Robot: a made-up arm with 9 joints.
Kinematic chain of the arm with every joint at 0, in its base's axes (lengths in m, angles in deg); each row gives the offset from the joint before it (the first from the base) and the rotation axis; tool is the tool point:
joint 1: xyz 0 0 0.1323 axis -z
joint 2: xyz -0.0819 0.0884 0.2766 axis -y
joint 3: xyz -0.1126 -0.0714 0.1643 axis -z
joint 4: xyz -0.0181 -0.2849 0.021 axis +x
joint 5: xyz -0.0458 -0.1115 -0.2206 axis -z
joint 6: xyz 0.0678 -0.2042 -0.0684 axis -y
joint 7: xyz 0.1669 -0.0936 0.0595 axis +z
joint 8: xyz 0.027 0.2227 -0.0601 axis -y
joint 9: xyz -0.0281 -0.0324 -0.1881 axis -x
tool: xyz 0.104 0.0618 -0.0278
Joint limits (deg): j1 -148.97..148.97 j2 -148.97..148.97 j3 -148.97..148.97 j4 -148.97..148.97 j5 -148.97..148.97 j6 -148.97..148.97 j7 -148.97..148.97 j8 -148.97..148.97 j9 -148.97..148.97
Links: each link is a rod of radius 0.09 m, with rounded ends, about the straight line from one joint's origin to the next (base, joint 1, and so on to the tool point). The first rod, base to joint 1, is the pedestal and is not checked.
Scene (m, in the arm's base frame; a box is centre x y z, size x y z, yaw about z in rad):
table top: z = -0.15
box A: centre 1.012 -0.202 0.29 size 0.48 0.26 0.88 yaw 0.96
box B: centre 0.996 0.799 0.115 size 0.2 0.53 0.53 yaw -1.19
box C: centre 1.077 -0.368 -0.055 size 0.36 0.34 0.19 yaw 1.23
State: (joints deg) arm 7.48 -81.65 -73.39 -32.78 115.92 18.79 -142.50 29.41 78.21
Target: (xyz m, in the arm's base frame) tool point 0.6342 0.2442 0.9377
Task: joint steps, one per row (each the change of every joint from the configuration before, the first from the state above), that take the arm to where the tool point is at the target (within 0.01 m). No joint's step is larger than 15 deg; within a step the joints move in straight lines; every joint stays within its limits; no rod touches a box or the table.
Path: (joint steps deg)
1: -14.89 -9.58 14.15 2.58 4.24 -0.86 1.98 9.89 2.93
2: -14.89 -9.57 14.14 2.57 4.23 -0.87 1.99 9.89 2.94
3: -14.89 -9.58 14.15 2.58 4.24 -0.86 1.98 9.89 2.93
4: -8.34 -11.06 7.91 0.46 -0.92 7.32 4.79 -4.15 -4.85
5: -8.34 -11.07 7.91 0.47 -0.91 7.31 4.79 -4.16 -4.86
6: -8.33 -11.06 7.91 0.46 -0.92 7.32 4.78 -4.16 -4.85

